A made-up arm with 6 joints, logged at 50 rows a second.
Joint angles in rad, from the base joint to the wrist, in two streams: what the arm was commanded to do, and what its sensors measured. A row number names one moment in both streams.
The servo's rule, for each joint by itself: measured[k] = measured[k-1] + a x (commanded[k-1-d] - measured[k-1]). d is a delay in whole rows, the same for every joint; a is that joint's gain. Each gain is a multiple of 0.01, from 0.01 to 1. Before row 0 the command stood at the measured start. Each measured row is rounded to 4 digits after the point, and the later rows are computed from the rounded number. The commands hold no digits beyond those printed.
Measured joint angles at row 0:
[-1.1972 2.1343 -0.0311 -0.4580 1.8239 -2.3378]
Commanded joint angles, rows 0 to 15:
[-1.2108 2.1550 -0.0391 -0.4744 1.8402 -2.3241]
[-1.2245 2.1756 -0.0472 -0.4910 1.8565 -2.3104]
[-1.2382 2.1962 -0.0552 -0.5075 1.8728 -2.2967]
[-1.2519 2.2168 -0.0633 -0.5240 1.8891 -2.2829]
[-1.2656 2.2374 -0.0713 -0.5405 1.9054 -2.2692]
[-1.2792 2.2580 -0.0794 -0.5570 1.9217 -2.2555]
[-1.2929 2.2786 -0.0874 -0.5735 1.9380 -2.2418]
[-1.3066 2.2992 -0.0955 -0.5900 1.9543 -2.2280]
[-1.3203 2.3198 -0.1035 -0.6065 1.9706 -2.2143]
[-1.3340 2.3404 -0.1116 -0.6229 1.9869 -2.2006]
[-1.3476 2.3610 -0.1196 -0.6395 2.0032 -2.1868]
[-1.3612 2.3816 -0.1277 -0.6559 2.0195 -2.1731]
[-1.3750 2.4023 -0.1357 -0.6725 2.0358 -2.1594]
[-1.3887 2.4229 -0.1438 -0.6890 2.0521 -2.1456]
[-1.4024 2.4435 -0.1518 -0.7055 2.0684 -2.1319]
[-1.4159 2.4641 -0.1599 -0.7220 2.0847 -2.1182]
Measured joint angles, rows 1 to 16:
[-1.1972 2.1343 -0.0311 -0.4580 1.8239 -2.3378]
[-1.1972 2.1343 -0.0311 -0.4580 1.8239 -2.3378]
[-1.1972 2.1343 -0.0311 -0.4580 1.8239 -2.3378]
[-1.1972 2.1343 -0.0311 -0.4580 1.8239 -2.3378]
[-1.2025 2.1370 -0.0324 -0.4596 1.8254 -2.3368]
[-1.2111 2.1420 -0.0348 -0.4627 1.8282 -2.3350]
[-1.2217 2.1490 -0.0381 -0.4672 1.8322 -2.3323]
[-1.2335 2.1578 -0.0421 -0.4729 1.8373 -2.3288]
[-1.2460 2.1681 -0.0468 -0.4797 1.8434 -2.3246]
[-1.2589 2.1798 -0.0520 -0.4874 1.8504 -2.3198]
[-1.2722 2.1926 -0.0577 -0.4960 1.8583 -2.3143]
[-1.2856 2.2065 -0.0637 -0.5054 1.8669 -2.3083]
[-1.2991 2.2212 -0.0701 -0.5155 1.8762 -2.3017]
[-1.3127 2.2367 -0.0767 -0.5262 1.8862 -2.2946]
[-1.3263 2.2529 -0.0836 -0.5375 1.8967 -2.2871]
[-1.3399 2.2696 -0.0907 -0.5493 1.9078 -2.2791]
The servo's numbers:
d 4
a 0.39 0.13 0.16 0.10 0.09 0.07

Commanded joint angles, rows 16 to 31:
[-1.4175 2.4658 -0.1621 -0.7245 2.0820 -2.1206]
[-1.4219 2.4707 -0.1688 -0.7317 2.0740 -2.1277]
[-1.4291 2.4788 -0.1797 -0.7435 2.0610 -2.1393]
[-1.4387 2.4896 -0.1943 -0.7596 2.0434 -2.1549]
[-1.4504 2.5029 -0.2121 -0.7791 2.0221 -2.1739]
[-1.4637 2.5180 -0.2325 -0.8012 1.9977 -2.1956]
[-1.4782 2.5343 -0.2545 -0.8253 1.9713 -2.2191]
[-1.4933 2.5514 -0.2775 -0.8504 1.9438 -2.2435]
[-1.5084 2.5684 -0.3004 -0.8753 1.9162 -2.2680]
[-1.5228 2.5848 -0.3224 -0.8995 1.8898 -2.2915]
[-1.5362 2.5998 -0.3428 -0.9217 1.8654 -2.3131]
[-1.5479 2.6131 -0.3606 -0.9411 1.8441 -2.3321]
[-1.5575 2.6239 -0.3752 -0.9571 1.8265 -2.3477]
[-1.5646 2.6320 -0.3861 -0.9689 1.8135 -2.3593]
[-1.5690 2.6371 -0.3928 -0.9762 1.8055 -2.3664]
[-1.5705 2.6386 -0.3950 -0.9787 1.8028 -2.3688]
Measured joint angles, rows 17 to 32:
[-1.3536 2.2869 -0.0979 -0.5616 1.9193 -2.2707]
[-1.3673 2.3046 -0.1052 -0.5743 1.9313 -2.2619]
[-1.3810 2.3227 -0.1127 -0.5874 1.9436 -2.2528]
[-1.3946 2.3411 -0.1203 -0.6009 1.9563 -2.2434]
[-1.4035 2.3573 -0.1270 -0.6133 1.9676 -2.2348]
[-1.4107 2.3720 -0.1337 -0.6251 1.9772 -2.2273]
[-1.4179 2.3859 -0.1411 -0.6369 1.9847 -2.2211]
[-1.4260 2.3994 -0.1496 -0.6492 1.9900 -2.2165]
[-1.4355 2.4129 -0.1596 -0.6622 1.9929 -2.2135]
[-1.4465 2.4266 -0.1713 -0.6761 1.9933 -2.2122]
[-1.4589 2.4406 -0.1846 -0.6910 1.9913 -2.2127]
[-1.4723 2.4550 -0.1995 -0.7069 1.9870 -2.2149]
[-1.4864 2.4697 -0.2156 -0.7237 1.9806 -2.2186]
[-1.5006 2.4847 -0.2327 -0.7413 1.9724 -2.2237]
[-1.5145 2.4997 -0.2503 -0.7593 1.9628 -2.2300]
[-1.5275 2.5144 -0.2679 -0.7775 1.9521 -2.2371]

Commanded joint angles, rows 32 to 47:
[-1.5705 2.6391 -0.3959 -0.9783 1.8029 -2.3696]
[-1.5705 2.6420 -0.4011 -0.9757 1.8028 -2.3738]
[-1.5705 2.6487 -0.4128 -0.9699 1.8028 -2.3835]
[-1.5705 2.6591 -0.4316 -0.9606 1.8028 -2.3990]
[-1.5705 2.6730 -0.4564 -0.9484 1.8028 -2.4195]
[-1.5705 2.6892 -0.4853 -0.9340 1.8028 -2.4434]
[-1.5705 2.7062 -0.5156 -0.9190 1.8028 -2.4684]
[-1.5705 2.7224 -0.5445 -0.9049 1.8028 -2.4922]
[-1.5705 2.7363 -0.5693 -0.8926 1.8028 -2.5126]
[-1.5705 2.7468 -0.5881 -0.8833 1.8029 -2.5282]
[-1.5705 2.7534 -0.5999 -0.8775 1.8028 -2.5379]
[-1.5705 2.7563 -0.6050 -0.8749 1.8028 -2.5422]
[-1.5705 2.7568 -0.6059 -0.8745 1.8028 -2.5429]
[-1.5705 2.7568 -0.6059 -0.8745 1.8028 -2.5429]
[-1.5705 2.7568 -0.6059 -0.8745 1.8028 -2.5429]
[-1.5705 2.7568 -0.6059 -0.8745 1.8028 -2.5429]
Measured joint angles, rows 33 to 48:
[-1.5392 2.5286 -0.2851 -0.7955 1.9408 -2.2448]
[-1.5491 2.5420 -0.3013 -0.8128 1.9293 -2.2528]
[-1.5569 2.5544 -0.3159 -0.8291 1.9182 -2.2608]
[-1.5622 2.5653 -0.3286 -0.8441 1.9078 -2.2684]
[-1.5654 2.5749 -0.3394 -0.8575 1.8984 -2.2755]
[-1.5674 2.5836 -0.3493 -0.8693 1.8898 -2.2824]
[-1.5686 2.5921 -0.3595 -0.8794 1.8820 -2.2895]
[-1.5693 2.6008 -0.3710 -0.8875 1.8749 -2.2972]
[-1.5698 2.6102 -0.3847 -0.8936 1.8684 -2.3058]
[-1.5701 2.6205 -0.4008 -0.8976 1.8625 -2.3154]
[-1.5703 2.6316 -0.4192 -0.8997 1.8571 -2.3261]
[-1.5704 2.6434 -0.4392 -0.9002 1.8522 -2.3377]
[-1.5704 2.6555 -0.4600 -0.8994 1.8478 -2.3499]
[-1.5704 2.6674 -0.4805 -0.8978 1.8438 -2.3624]
[-1.5704 2.6786 -0.4996 -0.8958 1.8401 -2.3747]
[-1.5704 2.6887 -0.5165 -0.8937 1.8367 -2.3864]

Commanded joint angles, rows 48 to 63:
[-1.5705 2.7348 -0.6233 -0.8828 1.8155 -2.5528]
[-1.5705 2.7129 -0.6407 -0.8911 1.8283 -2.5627]
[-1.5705 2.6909 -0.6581 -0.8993 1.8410 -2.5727]
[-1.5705 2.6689 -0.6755 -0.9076 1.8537 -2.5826]
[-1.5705 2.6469 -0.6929 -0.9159 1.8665 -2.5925]
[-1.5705 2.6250 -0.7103 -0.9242 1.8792 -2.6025]
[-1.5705 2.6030 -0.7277 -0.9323 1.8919 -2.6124]
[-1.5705 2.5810 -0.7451 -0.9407 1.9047 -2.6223]
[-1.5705 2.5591 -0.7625 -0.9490 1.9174 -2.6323]
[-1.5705 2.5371 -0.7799 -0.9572 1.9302 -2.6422]
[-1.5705 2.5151 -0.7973 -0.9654 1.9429 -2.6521]
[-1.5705 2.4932 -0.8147 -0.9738 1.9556 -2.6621]
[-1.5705 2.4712 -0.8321 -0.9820 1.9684 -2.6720]
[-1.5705 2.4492 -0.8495 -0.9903 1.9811 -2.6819]
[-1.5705 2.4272 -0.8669 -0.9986 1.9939 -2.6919]
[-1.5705 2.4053 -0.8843 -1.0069 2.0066 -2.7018]
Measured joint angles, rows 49 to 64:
[-1.5704 2.6976 -0.5308 -0.8918 1.8336 -2.3974]
[-1.5704 2.7053 -0.5428 -0.8901 1.8308 -2.4076]
[-1.5704 2.7120 -0.5529 -0.8885 1.8283 -2.4171]
[-1.5704 2.7178 -0.5614 -0.8871 1.8260 -2.4259]
[-1.5704 2.7200 -0.5713 -0.8867 1.8251 -2.4348]
[-1.5704 2.7191 -0.5824 -0.8871 1.8254 -2.4438]
[-1.5704 2.7154 -0.5945 -0.8883 1.8268 -2.4528]
[-1.5704 2.7094 -0.6075 -0.8902 1.8292 -2.4619]
[-1.5704 2.7013 -0.6212 -0.8928 1.8326 -2.4710]
[-1.5704 2.6914 -0.6355 -0.8959 1.8368 -2.4802]
[-1.5704 2.6799 -0.6503 -0.8995 1.8418 -2.4895]
[-1.5704 2.6670 -0.6655 -0.9036 1.8475 -2.4988]
[-1.5704 2.6530 -0.6810 -0.9081 1.8538 -2.5081]
[-1.5704 2.6379 -0.6968 -0.9130 1.8607 -2.5175]
[-1.5704 2.6219 -0.7129 -0.9182 1.8681 -2.5269]
[-1.5704 2.6052 -0.7292 -0.9238 1.8760 -2.5364]

